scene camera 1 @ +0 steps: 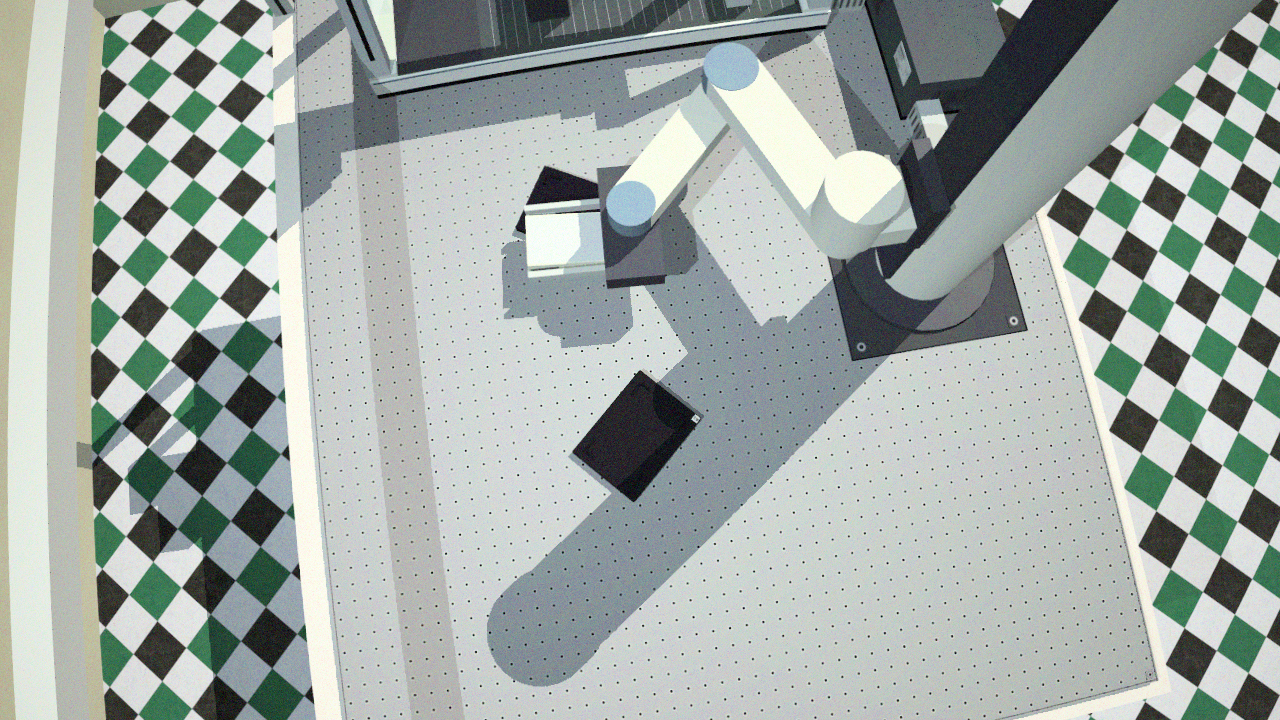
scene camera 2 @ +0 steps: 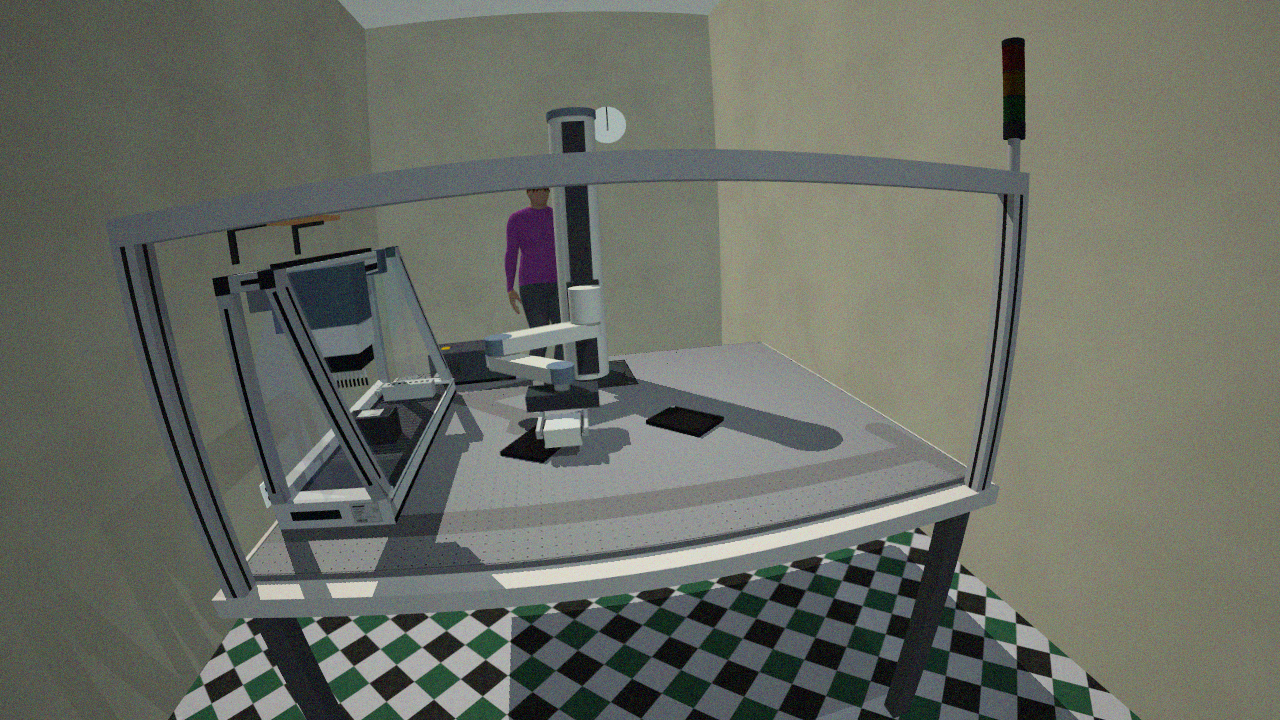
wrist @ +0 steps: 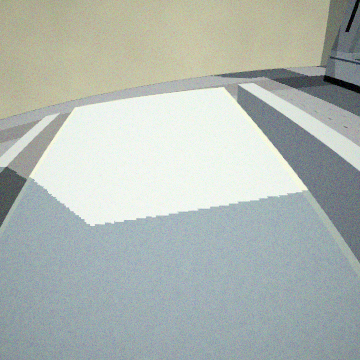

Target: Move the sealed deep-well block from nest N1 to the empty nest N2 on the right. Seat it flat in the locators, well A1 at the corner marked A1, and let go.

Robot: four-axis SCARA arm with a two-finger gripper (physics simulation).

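Where they show: gripper, fingertip midpoint: (scene camera 1: 527,243) (scene camera 2: 562,433) (wrist: 150,113); arm's base at its link origin: (scene camera 1: 916,260) (scene camera 2: 588,378).
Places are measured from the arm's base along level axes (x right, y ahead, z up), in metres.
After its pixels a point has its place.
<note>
My gripper (scene camera 1: 563,240) (scene camera 2: 562,431) @(y 0.618, x 0.106, z 0.072 m) (wrist: 150,113) @(y 0.618, x 0.106, z 0.072 m) is shut on the white sealed deep-well block (scene camera 1: 547,245) @(y 0.587, x 0.094, z 0.080 m) (scene camera 2: 563,437) @(y 0.619, x 0.104, z 0.063 m) (wrist: 175,260), one finger along each long side. The block looks level and hangs above the table, its shadow apart from it in scene camera 1. One dark nest (scene camera 1: 553,186) @(y 0.567, x 0.217, z 0.025 m) (scene camera 2: 521,445) @(y 0.555, x 0.207, z 0.025 m) is partly hidden behind the block and turned at an angle to it. The other dark nest (scene camera 1: 626,438) @(y 0.516, x -0.211, z 0.024 m) (scene camera 2: 684,420) @(y 0.513, x -0.203, z 0.025 m) stands empty, with a small white mark at one corner. The nests' labels and the block's well A1 cannot be read.
A glass-sided framed enclosure (scene camera 1: 590,55) @(y 0.471, x 0.450, z 0.032 m) (scene camera 2: 341,495) @(y 0.849, x 0.546, z 0.082 m) stands near the arm's elbow. The arm's column (scene camera 1: 1056,170) @(y 0.014, x -0.074, z 0.485 m) (scene camera 2: 579,232) @(y 0.077, x -0.002, z 0.497 m) rises from a dark base plate (scene camera 1: 939,338) @(y 0.001, x -0.138, z 0.013 m). A dark box (scene camera 1: 953,40) @(y -0.114, x 0.323, z 0.128 m) stands beside it. A grey frame bar (scene camera 2: 760,167) @(y 1.044, x -0.185, z 0.596 m) crosses above the table.
</note>
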